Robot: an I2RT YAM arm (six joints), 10 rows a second.
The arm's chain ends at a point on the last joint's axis. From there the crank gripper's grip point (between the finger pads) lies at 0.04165 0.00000 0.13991 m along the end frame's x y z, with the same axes.
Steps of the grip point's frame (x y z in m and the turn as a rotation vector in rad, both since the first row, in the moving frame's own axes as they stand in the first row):
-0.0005 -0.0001 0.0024 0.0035 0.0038 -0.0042
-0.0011 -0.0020 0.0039 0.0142 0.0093 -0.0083
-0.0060 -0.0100 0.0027 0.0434 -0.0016 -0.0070
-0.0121 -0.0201 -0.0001 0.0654 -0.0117 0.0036
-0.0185 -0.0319 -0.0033 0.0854 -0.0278 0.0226
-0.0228 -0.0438 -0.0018 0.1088 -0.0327 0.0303
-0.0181 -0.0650 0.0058 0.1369 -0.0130 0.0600
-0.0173 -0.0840 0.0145 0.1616 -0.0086 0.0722
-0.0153 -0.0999 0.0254 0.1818 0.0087 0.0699
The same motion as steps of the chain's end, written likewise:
-0.0010 0.0006 0.0026 0.0035 0.0038 -0.0042
-0.0024 0.0003 0.0043 0.0142 0.0093 -0.0083
-0.0058 -0.0036 0.0028 0.0434 -0.0016 -0.0070
-0.0105 -0.0111 -0.0003 0.0654 -0.0117 0.0036
-0.0147 -0.0208 -0.0039 0.0854 -0.0278 0.0226
-0.0184 -0.0297 -0.0023 0.1088 -0.0327 0.0303
-0.0168 -0.0483 0.0064 0.1369 -0.0130 0.0600
-0.0168 -0.0644 0.0157 0.1616 -0.0086 0.0722
-0.0173 -0.0776 0.0278 0.1818 0.0087 0.0699

